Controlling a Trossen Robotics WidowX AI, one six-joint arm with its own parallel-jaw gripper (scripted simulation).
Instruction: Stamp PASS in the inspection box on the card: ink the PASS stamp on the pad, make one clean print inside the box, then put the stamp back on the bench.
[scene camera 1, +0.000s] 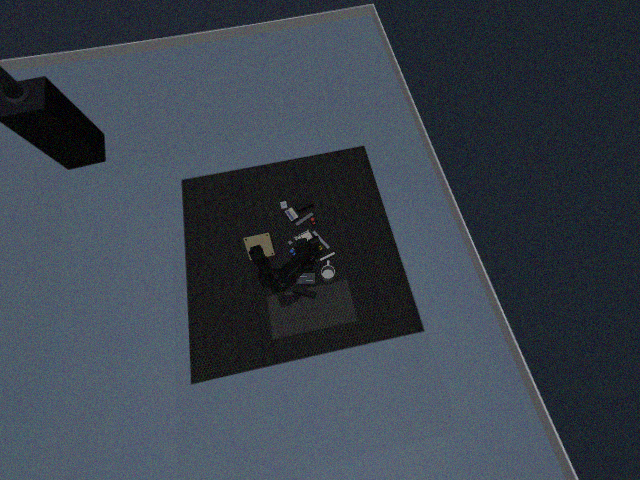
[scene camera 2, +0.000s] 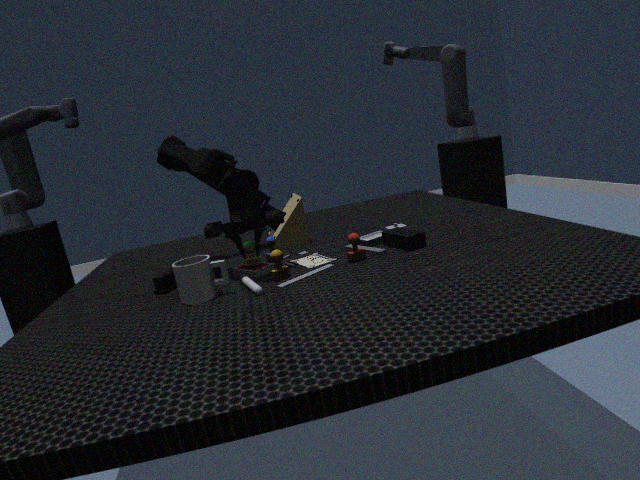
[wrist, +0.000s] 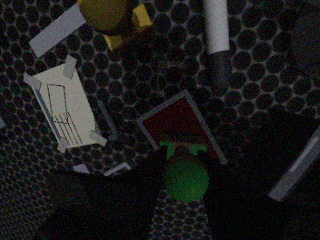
Note:
I see my gripper (scene camera 2: 251, 258), a green-knobbed stamp (wrist: 184, 175), a black box (scene camera 2: 409, 240) and a ruler strip (wrist: 65, 25).
My gripper is seen too in the wrist view (wrist: 182, 152). The wrist view does not show the black box: it is out of frame.

